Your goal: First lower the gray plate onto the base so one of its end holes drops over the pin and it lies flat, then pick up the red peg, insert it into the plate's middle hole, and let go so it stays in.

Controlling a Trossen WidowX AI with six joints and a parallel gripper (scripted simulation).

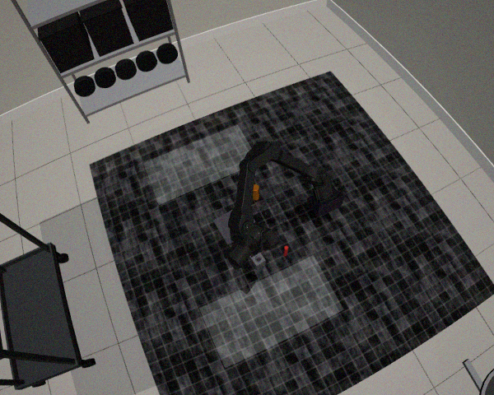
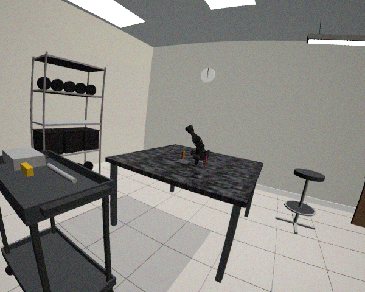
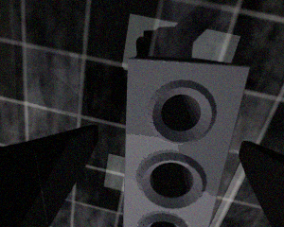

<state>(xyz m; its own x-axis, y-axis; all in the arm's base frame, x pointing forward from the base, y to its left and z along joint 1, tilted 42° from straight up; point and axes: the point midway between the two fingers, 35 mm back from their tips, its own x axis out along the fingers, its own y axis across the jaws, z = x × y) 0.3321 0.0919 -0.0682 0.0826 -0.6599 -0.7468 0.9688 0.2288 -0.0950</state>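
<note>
My gripper tip is 140 mm to the left of the gray base and 20 mm short of it. Also, from my gripper tip: orange cylinder 240 mm to the right, 90 mm behind, 30 mm above; then red peg 110 mm behind, 30 mm to the left, 30 mm above; then gray plate 30 mm above.
</note>
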